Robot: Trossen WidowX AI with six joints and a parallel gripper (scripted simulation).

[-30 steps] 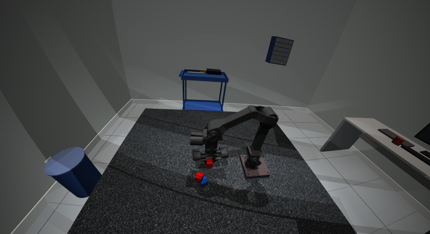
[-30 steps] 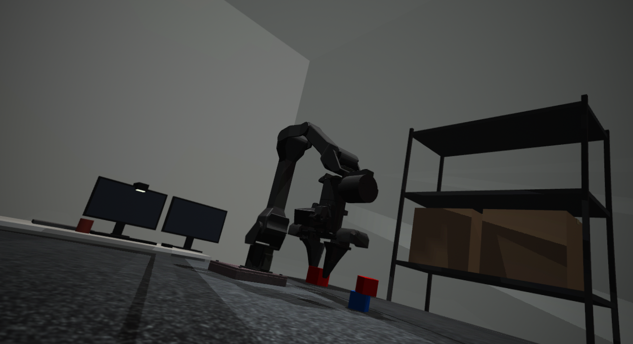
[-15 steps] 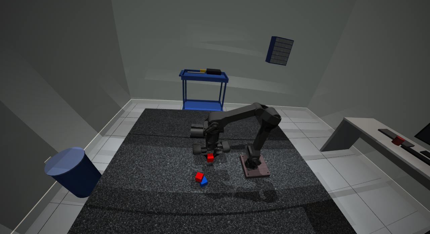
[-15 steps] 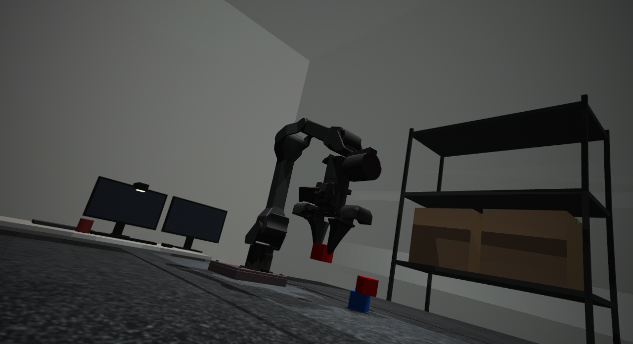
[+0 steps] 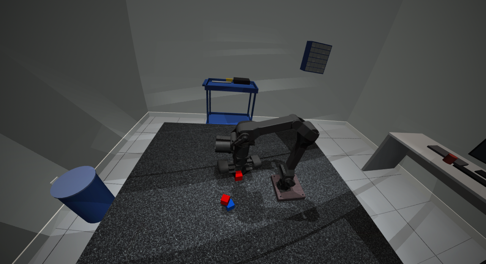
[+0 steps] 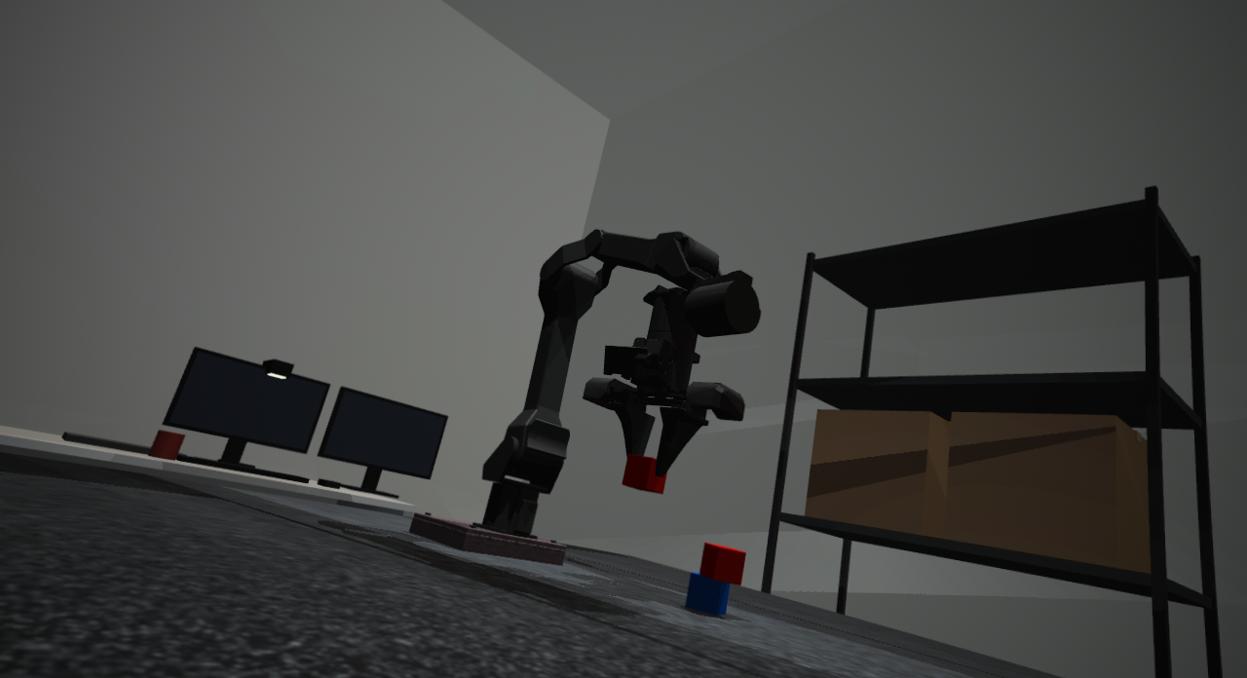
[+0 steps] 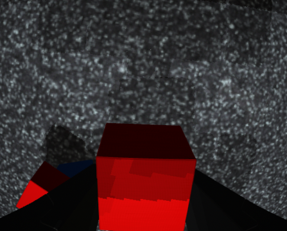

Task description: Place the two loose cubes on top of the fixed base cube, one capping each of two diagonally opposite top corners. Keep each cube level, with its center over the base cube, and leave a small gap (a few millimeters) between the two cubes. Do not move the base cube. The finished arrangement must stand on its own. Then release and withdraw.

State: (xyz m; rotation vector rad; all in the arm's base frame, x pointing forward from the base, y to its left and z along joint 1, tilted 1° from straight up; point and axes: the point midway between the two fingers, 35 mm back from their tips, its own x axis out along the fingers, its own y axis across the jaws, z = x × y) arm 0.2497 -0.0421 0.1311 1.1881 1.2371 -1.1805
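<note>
My gripper tip is 50 mm short of the blue base cube, 80 mm to the right of it and 110 mm above it.
</note>
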